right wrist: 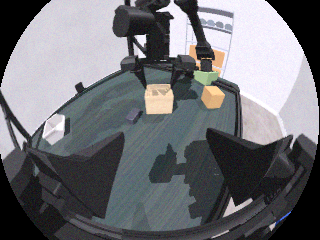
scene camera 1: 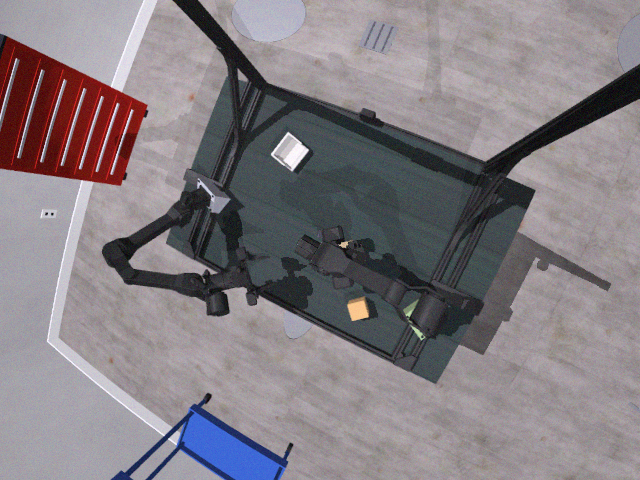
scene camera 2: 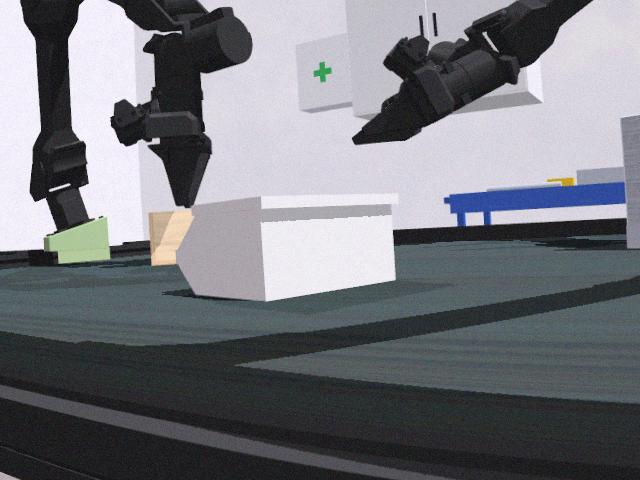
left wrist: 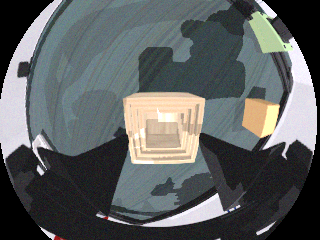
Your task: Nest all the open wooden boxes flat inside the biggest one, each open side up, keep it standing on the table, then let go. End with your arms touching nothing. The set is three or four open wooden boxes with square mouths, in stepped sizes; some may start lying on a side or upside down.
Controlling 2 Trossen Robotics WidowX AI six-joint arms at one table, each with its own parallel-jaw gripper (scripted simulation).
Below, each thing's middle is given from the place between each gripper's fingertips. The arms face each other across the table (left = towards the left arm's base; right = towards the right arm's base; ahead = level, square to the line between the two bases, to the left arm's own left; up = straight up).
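Scene:
The orange block (left wrist: 259, 118) has my left gripper 14 cm to the right of it, 14 cm short of it and 7 cm above it, while my right hand is 20 mm past the block, 330 mm to the right of it and 130 mm above it. There is also the white bin (scene camera 2: 265, 248). Counted from my left hand, the white bin is 23 cm behind, 34 cm to the right and 7 cm below. From my right hand, the bin is 150 mm to the right, 390 mm behind and 130 mm below.

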